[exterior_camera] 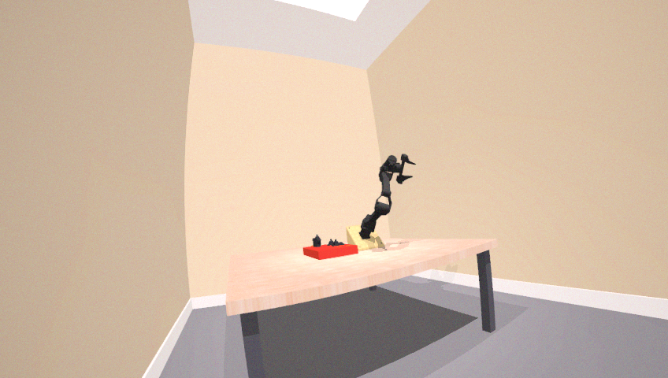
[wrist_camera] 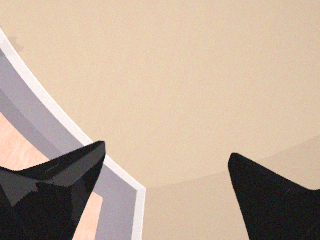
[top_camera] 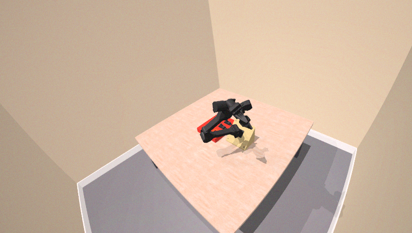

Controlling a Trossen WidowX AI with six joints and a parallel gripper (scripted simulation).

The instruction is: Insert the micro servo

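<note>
Now: gripper tip 58 cm short of the red deck, 44 cm above it and 26 cm to the left of it.
</note>
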